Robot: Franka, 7 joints.
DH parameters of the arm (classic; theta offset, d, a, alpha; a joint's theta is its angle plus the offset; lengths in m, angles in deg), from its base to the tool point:
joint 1: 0 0.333 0 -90
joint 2: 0 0 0 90
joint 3: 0 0.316 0.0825 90
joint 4: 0 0 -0.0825 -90
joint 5: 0 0.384 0 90
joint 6: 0 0 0.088 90
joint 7: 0 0.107 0 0
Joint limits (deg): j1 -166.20..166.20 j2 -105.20..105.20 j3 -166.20..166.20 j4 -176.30..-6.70 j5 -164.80..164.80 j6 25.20..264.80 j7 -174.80..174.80
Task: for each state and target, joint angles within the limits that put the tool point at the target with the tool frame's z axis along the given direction. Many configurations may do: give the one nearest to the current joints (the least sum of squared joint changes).
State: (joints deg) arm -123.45 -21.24 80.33 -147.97 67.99 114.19 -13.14
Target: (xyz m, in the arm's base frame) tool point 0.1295 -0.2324 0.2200 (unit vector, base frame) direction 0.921 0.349 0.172
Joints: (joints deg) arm -146.48 5.06 58.07 -165.45 72.47 80.41 -13.14
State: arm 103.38 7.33 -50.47 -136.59 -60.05 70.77 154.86
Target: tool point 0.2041 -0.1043 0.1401 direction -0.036 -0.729 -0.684
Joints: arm 63.25 -12.95 -91.24 -174.13 -107.98 123.11 154.86
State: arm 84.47 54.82 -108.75 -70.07 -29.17 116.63 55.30
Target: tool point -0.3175 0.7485 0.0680 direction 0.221 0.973 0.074
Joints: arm 132.80 105.20 -81.70 -32.73 -41.83 149.79 55.30
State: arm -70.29 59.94 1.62 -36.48 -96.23 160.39 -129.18
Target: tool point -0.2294 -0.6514 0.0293 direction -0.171 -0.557 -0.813
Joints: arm -121.26 69.60 5.43 -76.27 -79.81 182.99 -129.18
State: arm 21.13 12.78 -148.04 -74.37 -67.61 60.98 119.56
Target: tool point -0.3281 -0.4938 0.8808 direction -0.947 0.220 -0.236
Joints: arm 54.40 -27.83 -151.07 -30.40 -91.46 86.83 119.56
